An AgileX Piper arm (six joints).
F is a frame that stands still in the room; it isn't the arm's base.
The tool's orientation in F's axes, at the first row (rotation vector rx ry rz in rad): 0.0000, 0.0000, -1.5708
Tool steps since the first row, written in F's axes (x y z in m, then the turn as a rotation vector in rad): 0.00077, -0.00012, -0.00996, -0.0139, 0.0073, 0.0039; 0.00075, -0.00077, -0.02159, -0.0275, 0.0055, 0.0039; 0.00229, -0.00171, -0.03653, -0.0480, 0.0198, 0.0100; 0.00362, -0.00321, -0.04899, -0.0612, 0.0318, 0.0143; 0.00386, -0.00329, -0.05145, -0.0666, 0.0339, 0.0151; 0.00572, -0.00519, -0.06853, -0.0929, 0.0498, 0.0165; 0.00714, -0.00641, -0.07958, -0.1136, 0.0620, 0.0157; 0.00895, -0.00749, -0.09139, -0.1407, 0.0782, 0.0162
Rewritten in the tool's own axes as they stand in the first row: 0.00012, 0.00077, -0.00996, -0.0073, -0.0139, 0.0039; 0.00077, 0.00075, -0.02159, -0.0055, -0.0275, 0.0039; 0.00171, 0.00229, -0.03653, -0.0198, -0.0480, 0.0100; 0.00321, 0.00362, -0.04899, -0.0318, -0.0612, 0.0143; 0.00329, 0.00386, -0.05145, -0.0339, -0.0666, 0.0151; 0.00519, 0.00572, -0.06853, -0.0498, -0.0929, 0.0165; 0.00641, 0.00714, -0.07958, -0.0620, -0.1136, 0.0157; 0.00749, 0.00895, -0.09139, -0.0782, -0.1407, 0.0162
